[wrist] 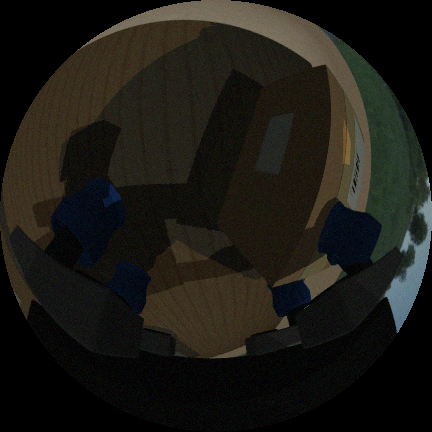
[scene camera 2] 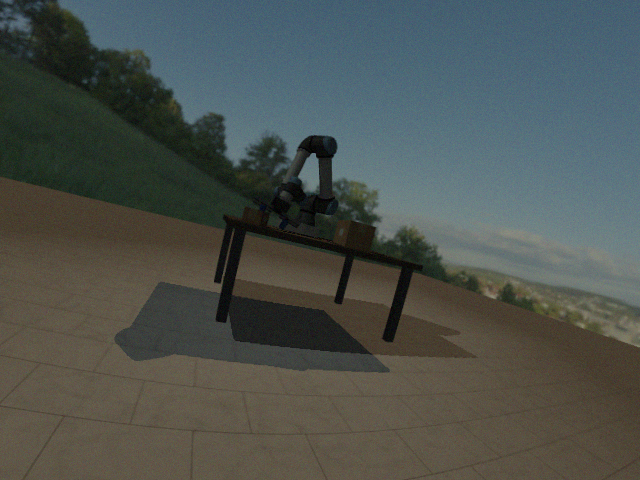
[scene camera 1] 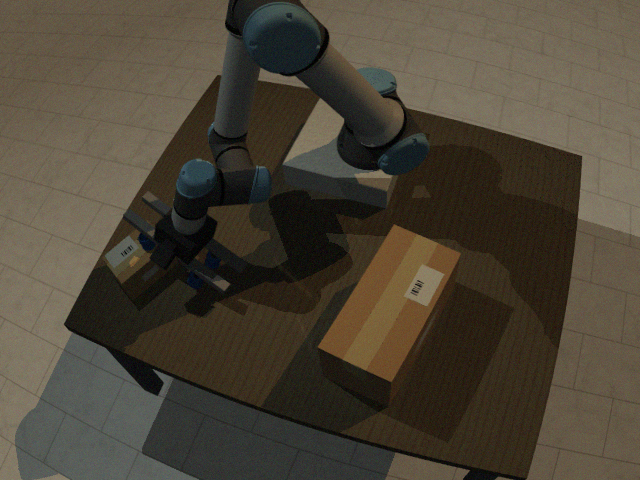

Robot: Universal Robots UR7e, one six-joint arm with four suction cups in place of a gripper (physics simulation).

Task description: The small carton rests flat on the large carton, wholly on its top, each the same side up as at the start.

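Pixels of known places: hand at its tool point: (wrist: 214, 258) (scene camera 2: 271, 220); arm's base at its link origin: (scene camera 2: 304, 224).
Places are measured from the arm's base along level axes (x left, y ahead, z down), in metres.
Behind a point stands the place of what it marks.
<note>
The small carton (scene camera 1: 125, 262) {z -0.013, x -0.334, y 0.549 m} (scene camera 2: 255, 215) {z 0.019, x -0.336, y 0.589 m} stands on the table (scene camera 1: 232, 350) {z 0.065, x -0.024, y 0.580 m} near its left edge, with a white label on top. It fills the right half of the wrist view (wrist: 278, 193) {z 0.009, x -0.275, y 0.497 m}, in shadow. My suction gripper (scene camera 1: 180, 253) {z 0.024, x -0.247, y 0.452 m} (scene camera 2: 281, 215) {z 0.024, x -0.247, y 0.452 m} (wrist: 209, 257) {z 0.024, x -0.247, y 0.452 m} hangs low right beside the carton, tilted, with its four blue cups around the carton's near side. The suction is off and it holds nothing. The large carton (scene camera 1: 390, 302) {z -0.083, x 0.249, y 0.397 m} (scene camera 2: 354, 233) {z -0.018, x 0.210, y 0.539 m} lies flat at the table's right, with a barcode label up and nothing on its top.
The arm's grey base plate (scene camera 1: 320, 150) {z -0.005, x -0.096, y 0.065 m} sits at the back middle of the table. The arm's elbow reaches over the table's back. The table's edge is close to the left of the small carton. Tiled floor lies all around.
</note>
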